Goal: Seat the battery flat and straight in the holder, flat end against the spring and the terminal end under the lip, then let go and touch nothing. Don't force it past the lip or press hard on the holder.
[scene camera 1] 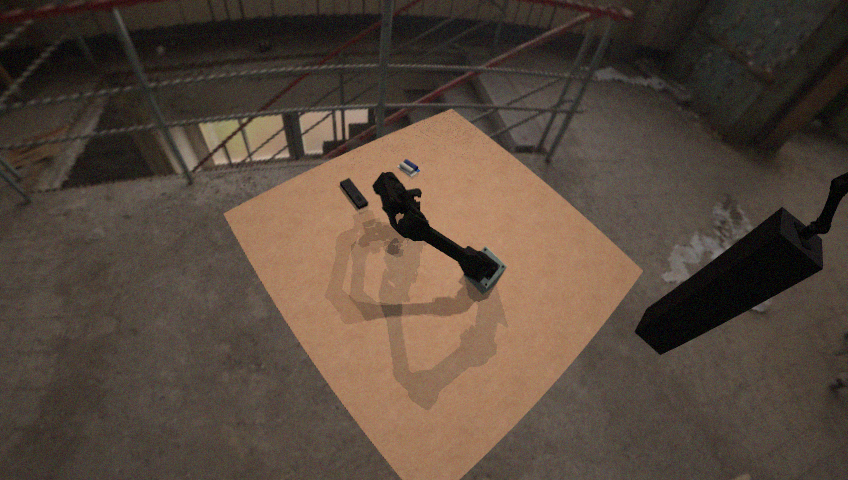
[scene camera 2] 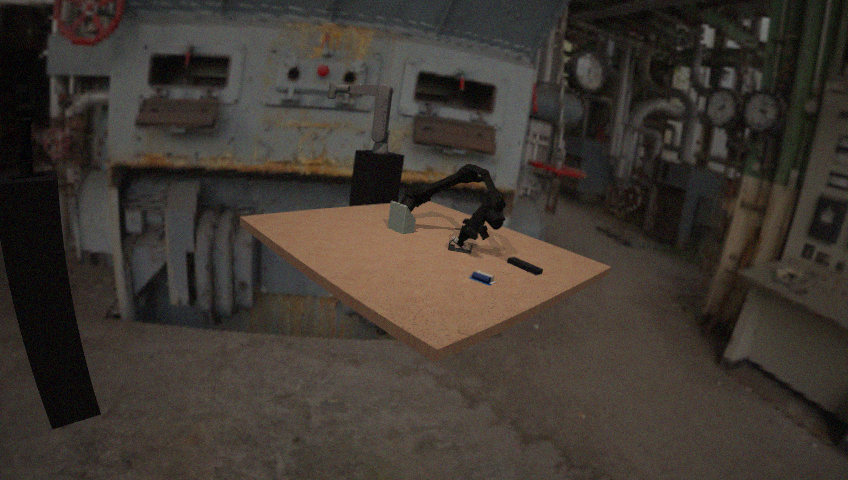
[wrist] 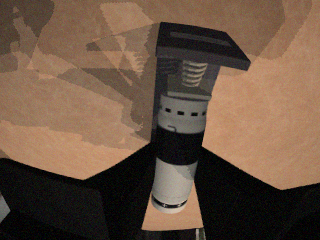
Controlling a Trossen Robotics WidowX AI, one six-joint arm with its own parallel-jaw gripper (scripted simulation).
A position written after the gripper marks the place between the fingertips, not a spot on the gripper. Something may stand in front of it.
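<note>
Visible here are a battery (wrist: 180, 125) and the gripper (wrist: 175, 151).
</note>
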